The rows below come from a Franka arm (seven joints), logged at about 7 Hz.
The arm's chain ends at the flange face. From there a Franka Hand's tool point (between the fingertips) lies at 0.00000 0.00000 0.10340 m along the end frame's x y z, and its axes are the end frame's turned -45 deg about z.
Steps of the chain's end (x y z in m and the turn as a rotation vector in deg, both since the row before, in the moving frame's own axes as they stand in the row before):
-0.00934, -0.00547, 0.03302, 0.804, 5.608, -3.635
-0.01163, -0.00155, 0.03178, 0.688, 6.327, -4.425
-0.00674, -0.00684, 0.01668, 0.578, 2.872, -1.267
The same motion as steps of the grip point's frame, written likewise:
0.00562, -0.00462, 0.03252, -3.397, 4.534, -3.635
0.00207, -0.00249, 0.03114, -3.987, 4.960, -4.425
0.00450, -0.00673, 0.01654, -1.622, 2.440, -1.267

